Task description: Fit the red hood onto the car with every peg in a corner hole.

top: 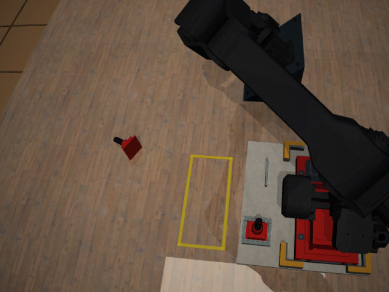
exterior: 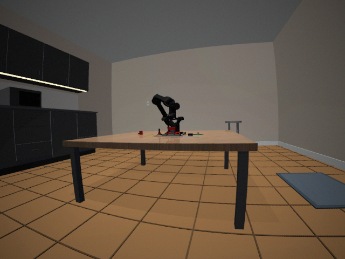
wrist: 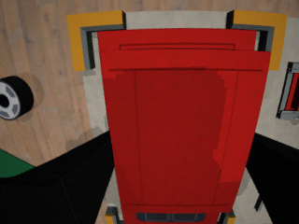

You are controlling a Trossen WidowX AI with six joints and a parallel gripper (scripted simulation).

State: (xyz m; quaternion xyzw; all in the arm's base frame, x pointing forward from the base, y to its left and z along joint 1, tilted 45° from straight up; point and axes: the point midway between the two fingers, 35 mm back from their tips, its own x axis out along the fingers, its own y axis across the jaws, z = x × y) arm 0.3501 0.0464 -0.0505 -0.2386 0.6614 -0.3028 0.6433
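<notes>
Now: the grey engine block 3 cm below my gripper tip. From my gripper tip the other things lie so: grey jig: 5 cm behind, 2 cm to the right, 5 cm below; red hood: 1 cm above; socket: 1 cm ahead, 12 cm to the right, 2 cm below.
</notes>
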